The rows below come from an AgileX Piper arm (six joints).
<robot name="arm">
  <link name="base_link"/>
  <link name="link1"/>
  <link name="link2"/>
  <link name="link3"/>
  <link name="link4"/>
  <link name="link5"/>
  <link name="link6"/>
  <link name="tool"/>
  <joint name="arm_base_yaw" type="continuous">
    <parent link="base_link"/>
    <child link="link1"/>
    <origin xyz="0 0 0.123"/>
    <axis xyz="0 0 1"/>
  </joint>
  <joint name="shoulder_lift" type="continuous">
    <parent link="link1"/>
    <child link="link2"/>
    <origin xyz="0 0 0"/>
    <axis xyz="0 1 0"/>
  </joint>
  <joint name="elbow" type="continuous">
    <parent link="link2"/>
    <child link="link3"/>
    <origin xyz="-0.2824 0 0.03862"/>
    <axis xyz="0 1 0"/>
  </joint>
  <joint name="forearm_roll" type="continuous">
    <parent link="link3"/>
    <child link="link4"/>
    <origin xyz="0.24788 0 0.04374"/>
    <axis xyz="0.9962 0 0.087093"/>
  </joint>
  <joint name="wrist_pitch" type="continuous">
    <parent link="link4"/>
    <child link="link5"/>
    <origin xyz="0 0 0"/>
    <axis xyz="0 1 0"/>
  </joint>
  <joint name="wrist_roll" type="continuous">
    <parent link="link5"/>
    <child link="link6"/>
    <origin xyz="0.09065 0 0.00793"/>
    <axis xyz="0.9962 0 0.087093"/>
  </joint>
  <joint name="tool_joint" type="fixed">
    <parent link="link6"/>
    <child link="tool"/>
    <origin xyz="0 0 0" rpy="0 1.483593 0"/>
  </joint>
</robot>
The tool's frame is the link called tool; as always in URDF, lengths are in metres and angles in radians. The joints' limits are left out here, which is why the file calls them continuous.
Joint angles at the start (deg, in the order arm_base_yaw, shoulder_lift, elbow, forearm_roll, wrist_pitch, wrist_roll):
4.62 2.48 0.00 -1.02 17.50 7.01
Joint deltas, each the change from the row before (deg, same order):
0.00 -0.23 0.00 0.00 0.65 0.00
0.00 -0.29 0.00 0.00 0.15 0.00
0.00 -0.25 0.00 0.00 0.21 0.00
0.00 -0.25 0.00 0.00 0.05 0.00
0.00 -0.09 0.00 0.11 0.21 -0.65
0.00 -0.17 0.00 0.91 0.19 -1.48
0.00 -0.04 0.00 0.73 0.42 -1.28
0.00 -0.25 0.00 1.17 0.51 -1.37
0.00 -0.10 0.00 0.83 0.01 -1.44
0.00 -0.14 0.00 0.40 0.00 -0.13
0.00 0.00 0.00 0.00 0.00 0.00
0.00 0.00 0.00 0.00 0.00 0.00
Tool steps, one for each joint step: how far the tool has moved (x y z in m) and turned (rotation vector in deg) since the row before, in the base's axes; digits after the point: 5 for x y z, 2 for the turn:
-0.00051 -0.00006 -0.00077 -0.03 0.42 -0.01
-0.00036 -0.00003 0.00006 0.01 -0.14 0.00
-0.00035 -0.00003 -0.00008 0.00 -0.04 0.00
-0.00028 -0.00002 0.00017 0.02 -0.20 0.00
-0.00018 0.00004 -0.00024 -0.53 0.08 0.17
-0.00029 0.00044 -0.00013 -0.52 -0.02 0.44
-0.00025 0.00037 -0.00060 -0.53 0.34 0.39
-0.00052 0.00060 -0.00053 -0.17 0.24 0.46
-0.00014 0.00044 0.00010 -0.55 -0.15 0.45
-0.00016 0.00020 0.00014 0.28 -0.12 0.06
0.00000 0.00000 0.00000 0.00 0.00 0.00
0.00000 0.00000 0.00000 0.00 0.00 0.00

